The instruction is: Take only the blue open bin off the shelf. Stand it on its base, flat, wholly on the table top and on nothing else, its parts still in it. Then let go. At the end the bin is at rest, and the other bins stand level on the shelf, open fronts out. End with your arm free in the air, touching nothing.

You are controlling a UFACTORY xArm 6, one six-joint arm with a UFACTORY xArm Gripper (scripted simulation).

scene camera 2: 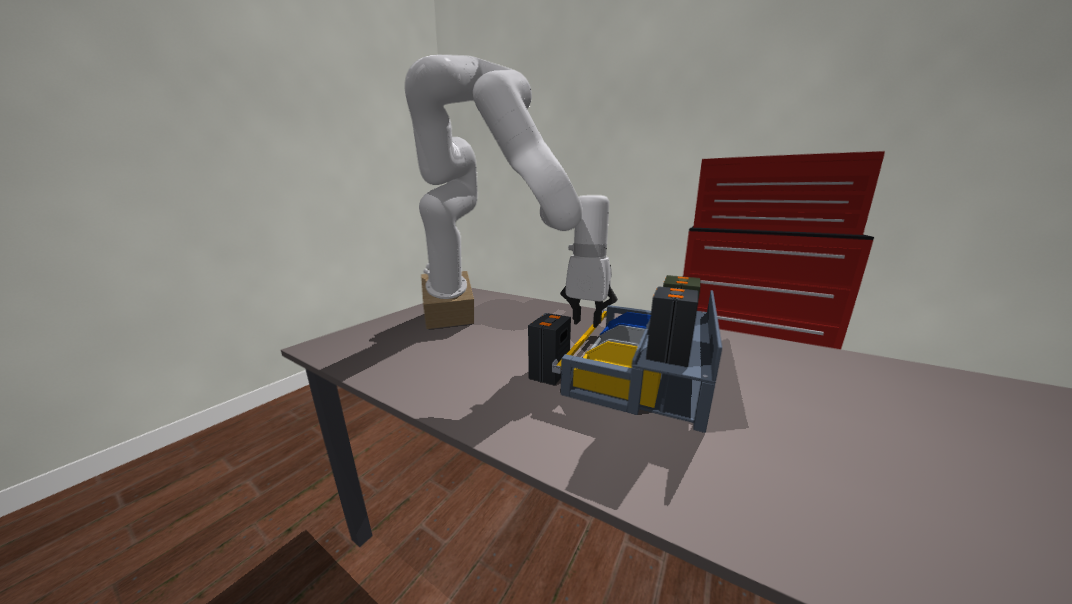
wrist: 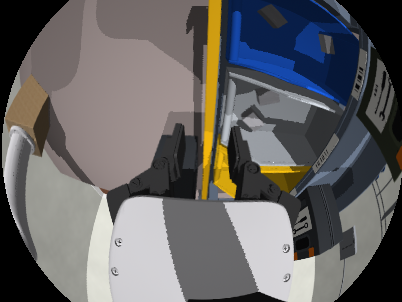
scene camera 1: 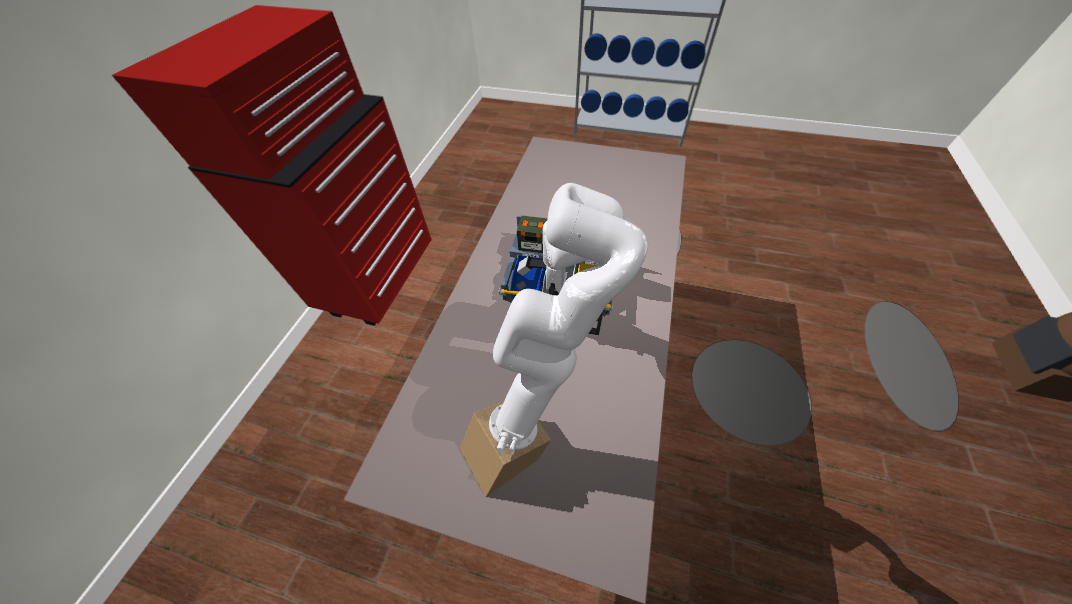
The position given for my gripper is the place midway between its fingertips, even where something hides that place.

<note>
I see my gripper (scene camera 2: 586, 324), a yellow bin (scene camera 2: 592, 381), a black case (scene camera 2: 548, 336), a black case (scene camera 2: 673, 314) and a grey bin (scene camera 2: 622, 334).
The yellow bin is seen too in the wrist view (wrist: 286, 180). The grey bin shows as well in the wrist view (wrist: 295, 133). My gripper is seen too in the wrist view (wrist: 207, 136) and in scene camera 1 (scene camera 1: 554, 293).
</note>
